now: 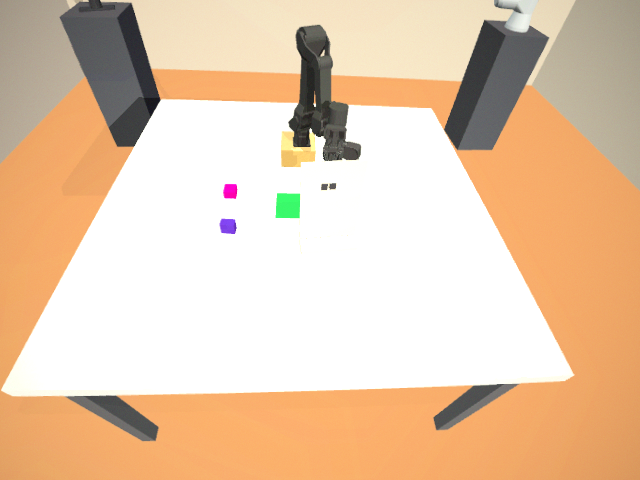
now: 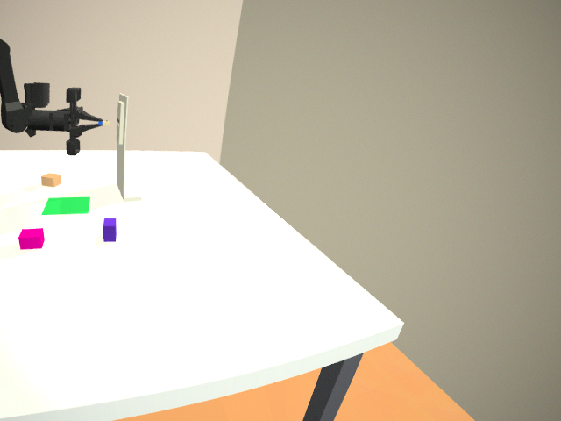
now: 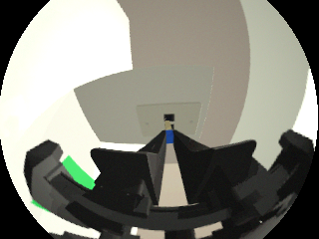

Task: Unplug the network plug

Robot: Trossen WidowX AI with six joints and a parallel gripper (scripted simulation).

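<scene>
Right now the green marked square is 100 mm behind my gripper tip, 90 mm to the right of it and 210 mm below it. Round my gripper tip: network plug right at my gripper tip; upright panel 60 mm ahead, 10 mm to the right, 80 mm below.
</scene>
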